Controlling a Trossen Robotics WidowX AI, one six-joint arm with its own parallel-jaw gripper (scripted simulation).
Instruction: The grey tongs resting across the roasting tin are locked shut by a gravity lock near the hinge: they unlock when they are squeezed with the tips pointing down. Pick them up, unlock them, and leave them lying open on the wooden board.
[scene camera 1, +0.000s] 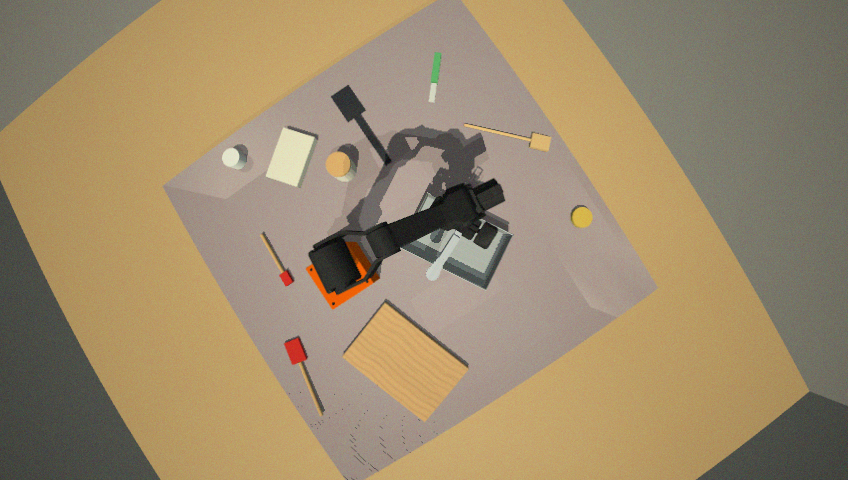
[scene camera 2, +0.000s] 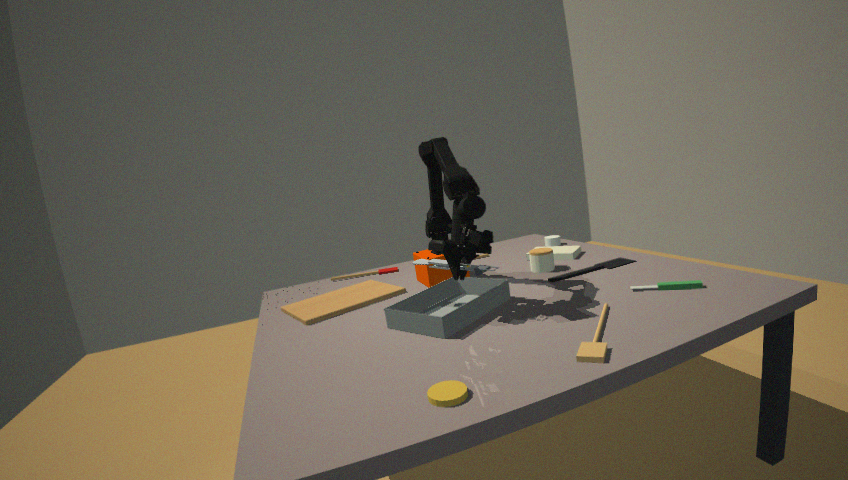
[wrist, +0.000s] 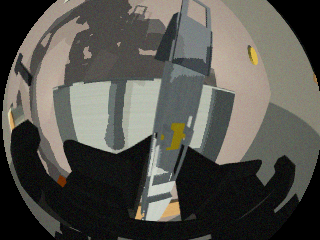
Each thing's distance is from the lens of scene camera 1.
my gripper (scene camera 1: 464, 228): 0.73 m
cream block (scene camera 1: 294, 150): 0.97 m
black spatula (scene camera 1: 347, 102): 0.99 m
grey roasting tin (scene camera 1: 468, 261): 0.83 m
wooden board (scene camera 1: 391, 351): 0.89 m
The marked spots on the wooden board and the black spatula are 0.87 m apart.
